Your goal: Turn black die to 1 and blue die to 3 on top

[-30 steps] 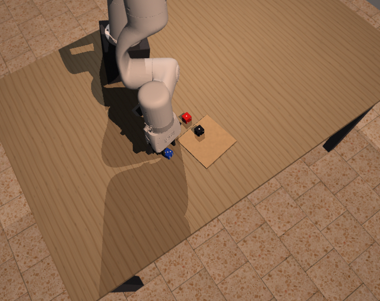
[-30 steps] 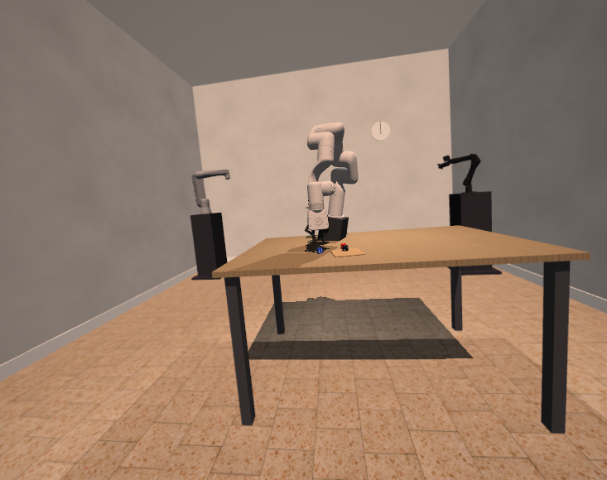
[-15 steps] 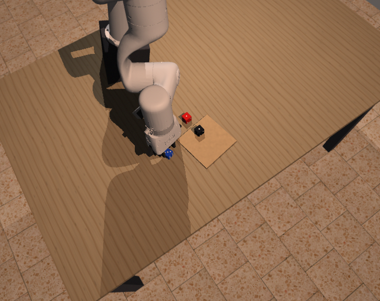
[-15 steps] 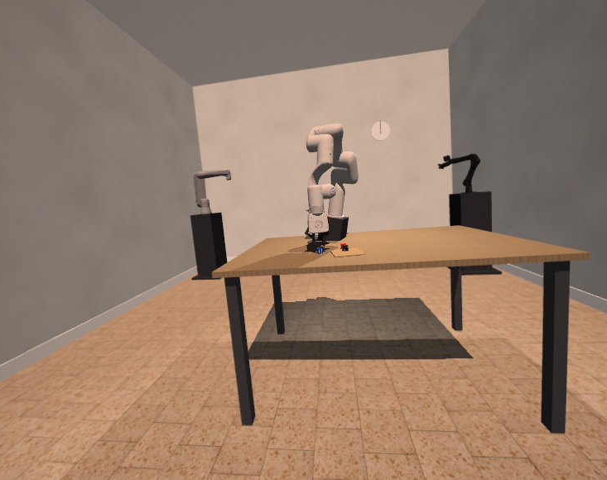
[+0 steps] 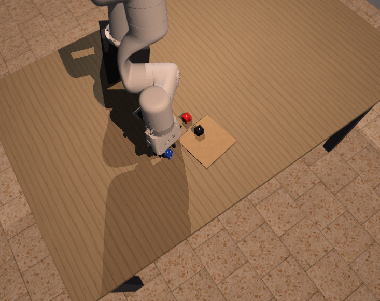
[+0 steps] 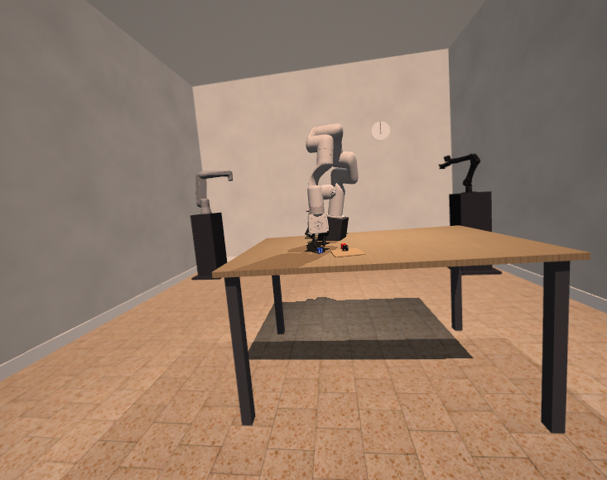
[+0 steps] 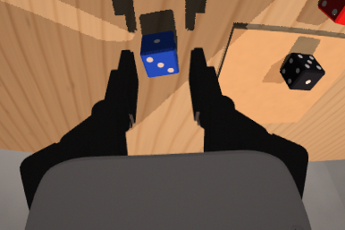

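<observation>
Right now the blue die is 10 mm ahead of my hand and 40 mm below it. Round my hand: tan mat (30 mm ahead, 130 mm to the left, 50 mm below); red die (80 mm behind, 120 mm to the left, 40 mm below); black die (10 mm behind, 130 mm to the left, 30 mm below).
</observation>
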